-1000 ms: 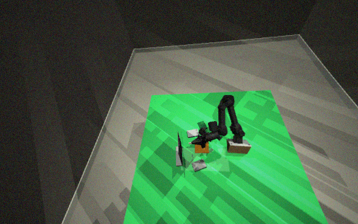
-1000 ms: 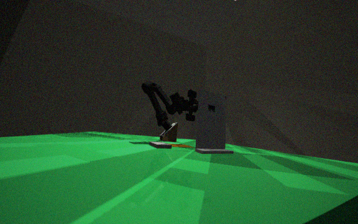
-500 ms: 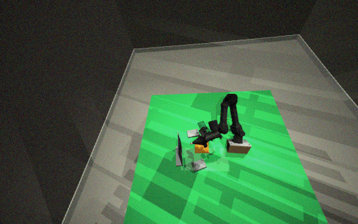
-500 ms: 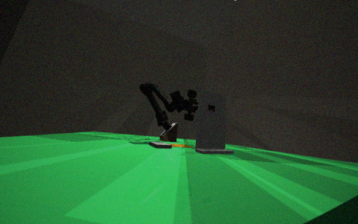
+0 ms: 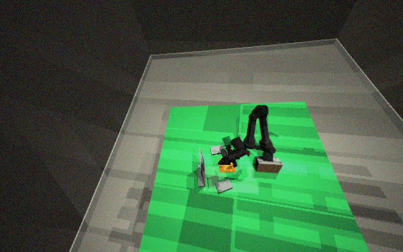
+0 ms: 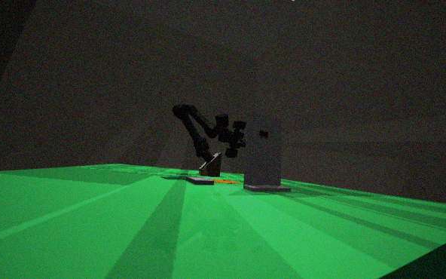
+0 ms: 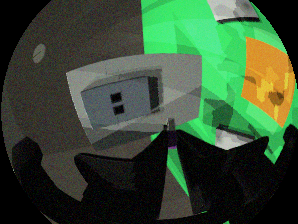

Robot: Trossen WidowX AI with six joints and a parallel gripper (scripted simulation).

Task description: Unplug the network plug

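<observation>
Now: gripper tip 17 cm above the orange marked square, 8 cm to the left of it and 5 cm past it. Round my gripper tip: pale network plug: 1 cm ahead; then grey upright panel: 12 cm ahead, 4 cm below, 3 cm to the left; then dark green block: 29 cm to the right, 17 cm below, 3 cm behind.
</observation>
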